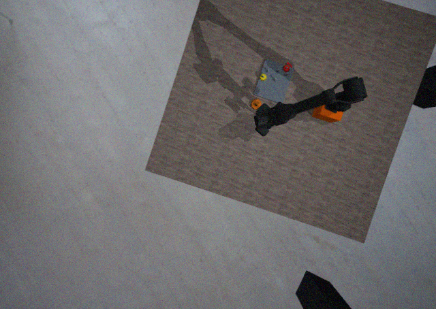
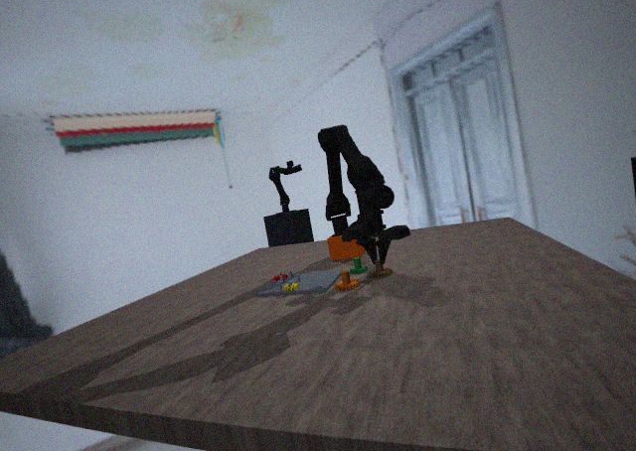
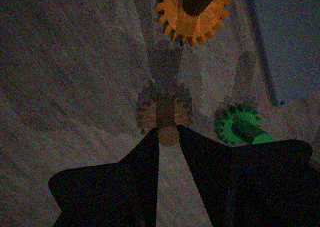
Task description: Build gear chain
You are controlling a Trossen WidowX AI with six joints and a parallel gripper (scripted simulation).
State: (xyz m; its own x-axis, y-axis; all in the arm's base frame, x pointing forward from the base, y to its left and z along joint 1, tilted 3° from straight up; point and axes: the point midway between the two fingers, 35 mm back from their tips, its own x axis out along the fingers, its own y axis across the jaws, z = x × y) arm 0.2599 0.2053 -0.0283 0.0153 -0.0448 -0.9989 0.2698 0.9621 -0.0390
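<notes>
The red gear lies 310 mm to the right of my gripper tip, 30 mm ahead of it and 10 mm below it. The rest, counted from my gripper tip: green gear: 80 mm to the right, 40 mm behind, 10 mm below; brown gear: 10 mm below; orange gear: 90 mm ahead, 60 mm to the right, 10 mm below.
</notes>
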